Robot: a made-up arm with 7 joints. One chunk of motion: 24 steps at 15 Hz.
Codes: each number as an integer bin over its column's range. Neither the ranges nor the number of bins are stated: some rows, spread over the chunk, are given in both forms.
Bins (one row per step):
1: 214 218 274 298 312 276
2: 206 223 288 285 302 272
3: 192 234 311 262 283 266
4: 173 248 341 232 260 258
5: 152 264 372 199 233 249
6: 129 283 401 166 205 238
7: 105 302 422 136 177 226
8: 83 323 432 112 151 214
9: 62 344 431 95 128 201
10: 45 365 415 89 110 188
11: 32 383 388 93 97 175
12: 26 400 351 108 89 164
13: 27 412 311 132 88 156
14: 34 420 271 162 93 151
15: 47 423 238 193 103 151
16: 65 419 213 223 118 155
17: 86 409 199 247 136 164
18: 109 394 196 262 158 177
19: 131 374 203 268 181 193
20: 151 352 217 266 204 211
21: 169 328 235 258 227 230
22: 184 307 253 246 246 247
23: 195 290 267 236 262 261
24: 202 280 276 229 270 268
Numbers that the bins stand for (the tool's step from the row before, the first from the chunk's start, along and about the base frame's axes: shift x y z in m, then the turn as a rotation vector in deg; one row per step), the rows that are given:
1: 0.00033 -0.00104 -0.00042 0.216 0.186 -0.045
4: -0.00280 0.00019 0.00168 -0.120 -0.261 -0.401
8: -0.00967 0.00327 0.00453 -0.730 -1.200 -1.270
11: -0.01356 0.00574 0.00315 -0.827 -1.665 -2.041
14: -0.01341 0.00726 -0.00051 -0.476 -1.699 -2.515
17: -0.00944 0.00681 -0.00277 -0.043 -1.329 -2.259
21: -0.00310 0.00348 -0.00164 0.013 -0.545 -0.954
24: -0.00058 0.00151 -0.00036 -0.135 -0.175 -0.203
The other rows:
2: -0.00028 -0.00084 0.00002 0.150 0.100 -0.124
3: -0.00135 -0.00038 0.00074 0.033 -0.063 -0.242
5: -0.00440 0.00085 0.00265 -0.287 -0.494 -0.578
6: -0.00615 0.00163 0.00356 -0.455 -0.735 -0.796
7: -0.00799 0.00241 0.00421 -0.608 -0.976 -1.033
9: -0.01127 0.00414 0.00450 -0.817 -1.398 -1.527
10: -0.01257 0.00500 0.00399 -0.847 -1.553 -1.784
12: -0.01402 0.00644 0.00199 -0.750 -1.734 -2.259
13: -0.01394 0.00693 0.00074 -0.628 -1.742 -2.417
15: -0.01241 0.00738 -0.00155 -0.318 -1.613 -2.515
16: -0.01104 0.00722 -0.00233 -0.165 -1.484 -2.436
18: -0.00768 0.00619 -0.00286 0.033 -1.140 -2.002
19: -0.00600 0.00537 -0.00264 0.064 -0.941 -1.685
20: -0.00448 0.00447 -0.00221 0.053 -0.743 -1.330
22: -0.00196 0.00262 -0.00108 -0.048 -0.382 -0.618
23: -0.00112 0.00192 -0.00064 -0.099 -0.244 -0.341

